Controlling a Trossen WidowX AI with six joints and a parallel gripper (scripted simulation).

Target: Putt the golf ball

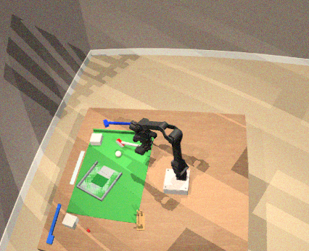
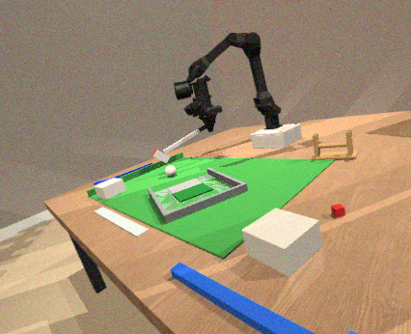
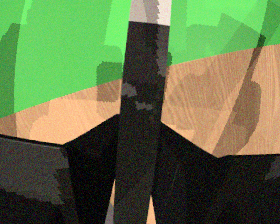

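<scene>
Right now my gripper tip is 11 cm short of the red putter and 4 cm to the left of it. From my gripper tip the other things lie so: white golf ball (22 cm ahead, 3 cm to the right, 9 cm below); then green mat (24 cm ahead, 11 cm to the left, 11 cm below); then wooden rack (1 cm behind, 47 cm to the left, 8 cm below).
</scene>
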